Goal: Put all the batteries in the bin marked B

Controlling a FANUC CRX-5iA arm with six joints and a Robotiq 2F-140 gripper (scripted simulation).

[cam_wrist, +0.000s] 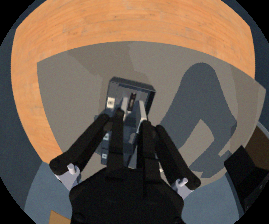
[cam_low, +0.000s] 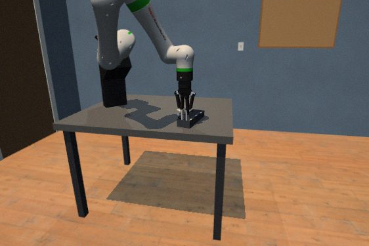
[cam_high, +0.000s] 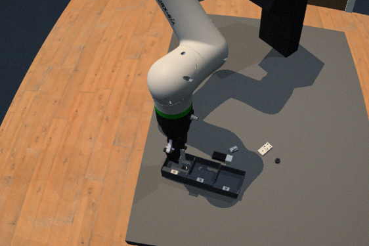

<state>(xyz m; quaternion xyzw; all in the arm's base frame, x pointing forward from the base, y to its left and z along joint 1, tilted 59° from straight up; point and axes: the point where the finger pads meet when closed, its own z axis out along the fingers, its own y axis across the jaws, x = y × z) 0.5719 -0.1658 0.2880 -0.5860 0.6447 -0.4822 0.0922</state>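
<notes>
The dark cylindrical battery is 5 cm below my hand. Also, from my hand: black bin 4 cm ahead, 7 cm to the left, 4 cm below; then grey piece 5 cm behind, 18 cm to the left, 6 cm below; then white domino 4 cm behind, 29 cm to the left, 6 cm below.
</notes>
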